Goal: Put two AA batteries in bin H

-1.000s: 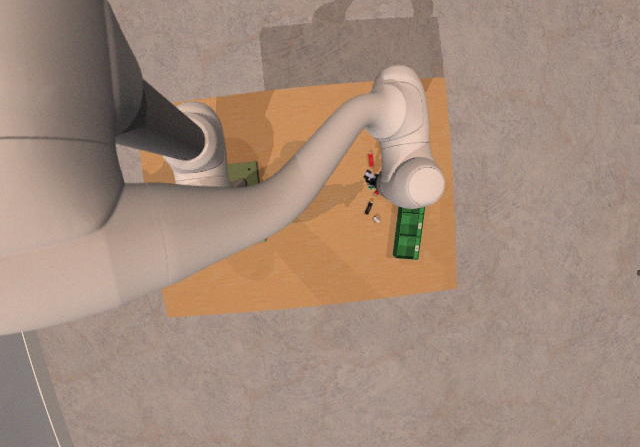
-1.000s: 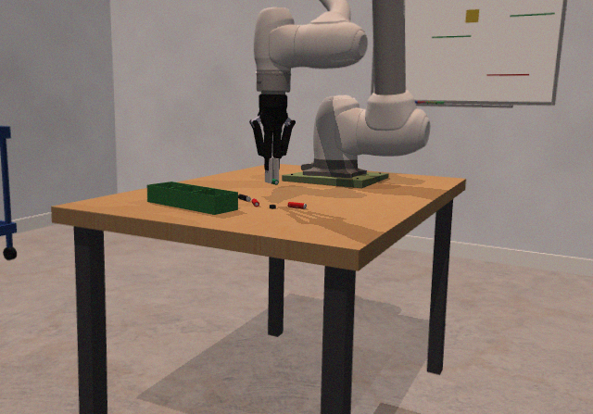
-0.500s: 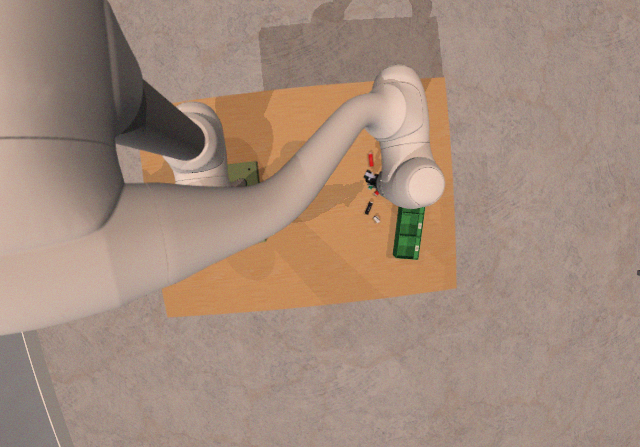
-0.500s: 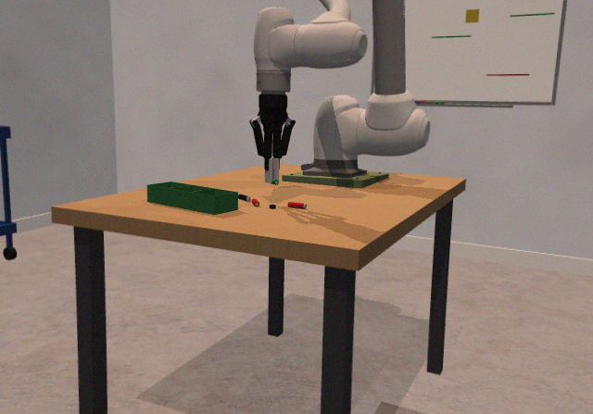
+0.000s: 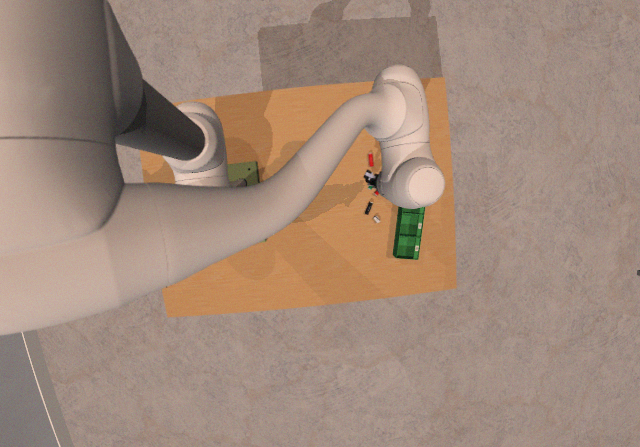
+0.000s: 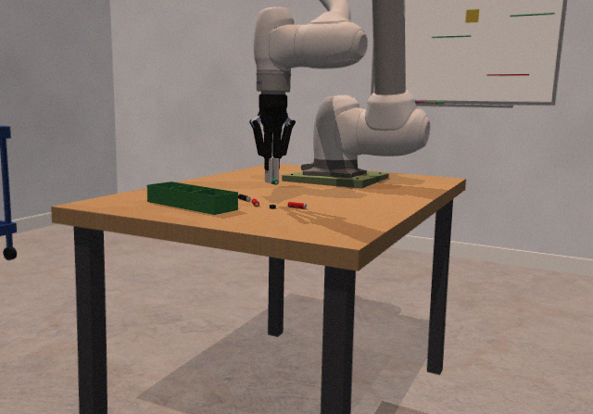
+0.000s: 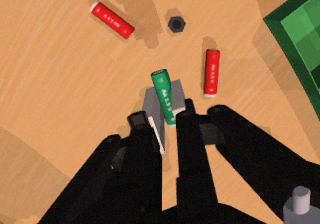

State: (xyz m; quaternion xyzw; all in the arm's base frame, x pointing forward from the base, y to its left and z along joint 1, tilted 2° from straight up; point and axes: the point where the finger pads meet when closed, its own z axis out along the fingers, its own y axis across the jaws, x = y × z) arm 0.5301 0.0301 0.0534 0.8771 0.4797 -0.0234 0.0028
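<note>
Right now the green AA battery is 30 mm below my hand. From my hand the other things lie so: small white block 20 mm ahead, 130 mm to the right, 80 mm below; small black round piece 50 mm ahead, 30 mm to the left, 90 mm below; black AA battery 10 mm behind, 90 mm to the right, 90 mm below.
</note>
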